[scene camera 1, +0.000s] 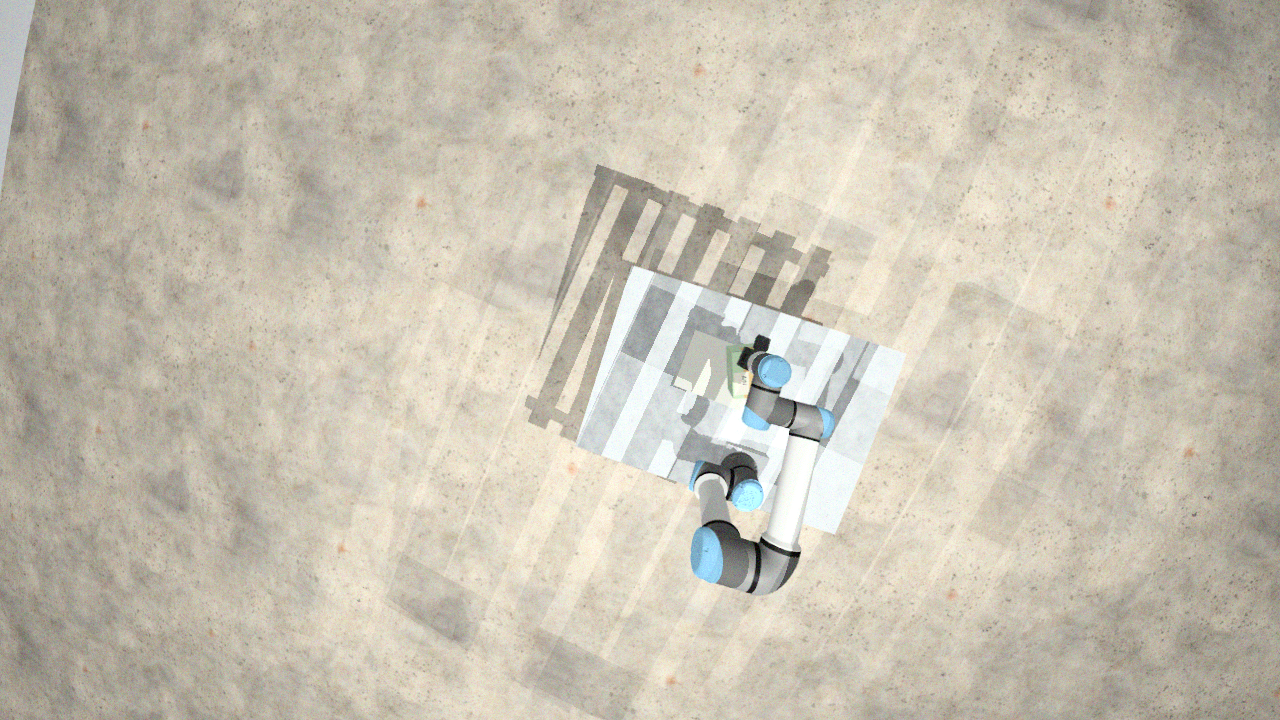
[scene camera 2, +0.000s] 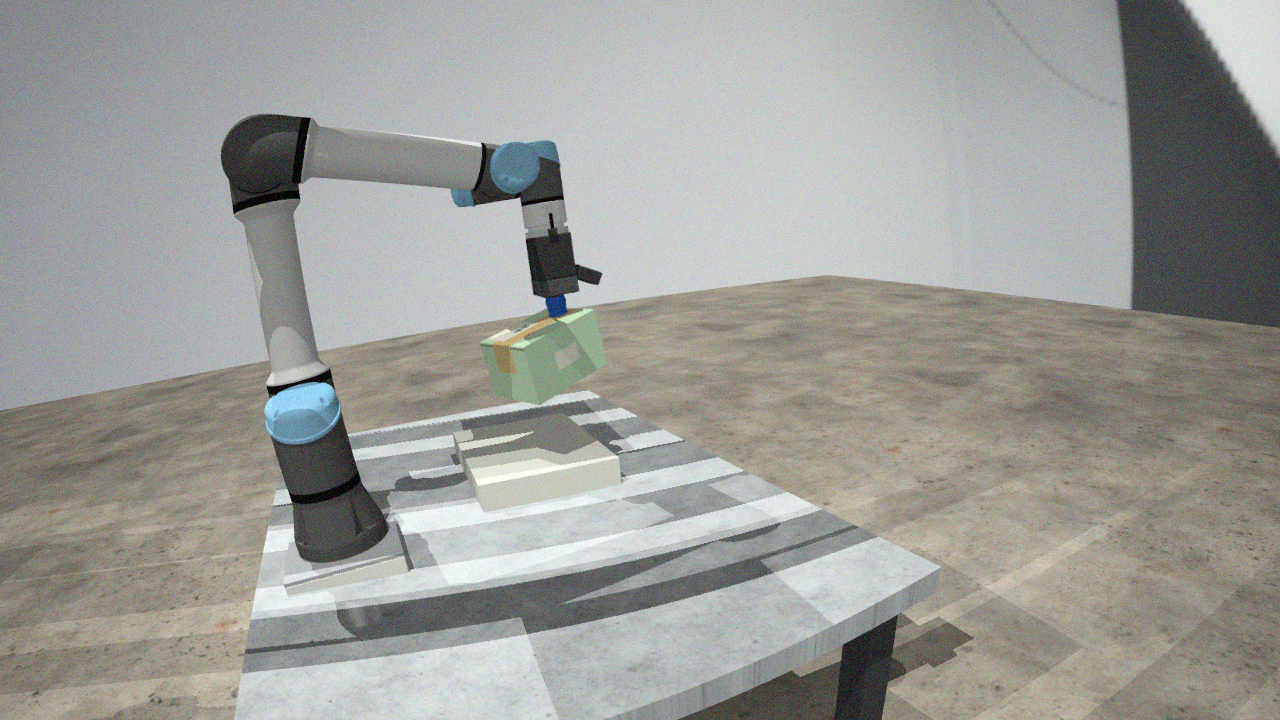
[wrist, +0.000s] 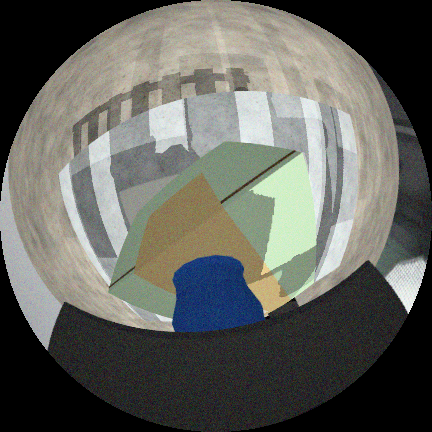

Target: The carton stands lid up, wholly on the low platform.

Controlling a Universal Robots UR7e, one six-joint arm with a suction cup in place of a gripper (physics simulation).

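Frame: origin at the arm's base, x right, y ahead, z up, level; metres.
Where they show: hand, its tool point: (scene camera 2: 559,320) (wrist: 209,262); arm's base, origin of its link: (scene camera 1: 738,469) (scene camera 2: 342,539).
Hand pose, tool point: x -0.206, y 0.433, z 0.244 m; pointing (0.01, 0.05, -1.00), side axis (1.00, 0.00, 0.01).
Things, the pixels of their top centre, and the offset from my tool point. Level surfaces: height alone.
- green carton, centre of its top: (wrist: 252,313) (scene camera 2: 539,314) (scene camera 1: 751,372) dx +0.020, dy -0.039, dz +0.017 m
- low platform, centre of its top: (scene camera 2: 526,444) (wrist: 197,227) (scene camera 1: 721,371) dx -0.026, dy -0.083, dz -0.220 m
- grey-white table, height of its surface: dz -0.268 m
The green carton (scene camera 1: 733,372) (scene camera 2: 541,358) (wrist: 295,215) has orange tape along its lid. It hangs in the air, lid up and somewhat tilted, above the low platform (scene camera 1: 692,358) (scene camera 2: 547,483) (wrist: 135,197) and touches nothing below it. The platform is a cream slab on the table. My gripper's blue suction cup (scene camera 2: 556,309) (wrist: 216,280) is pressed on the carton's lid, near one end, and holds it. In scene camera 1 the arm hides the cup and part of the carton. In the wrist view the carton hides much of the platform.
The grey-white table (scene camera 1: 859,429) (scene camera 2: 716,617) (wrist: 210,122) bears the platform and the arm's base (scene camera 2: 335,528). Striped shadows lie across the table. The arm's base stands to the left of the platform in scene camera 2.
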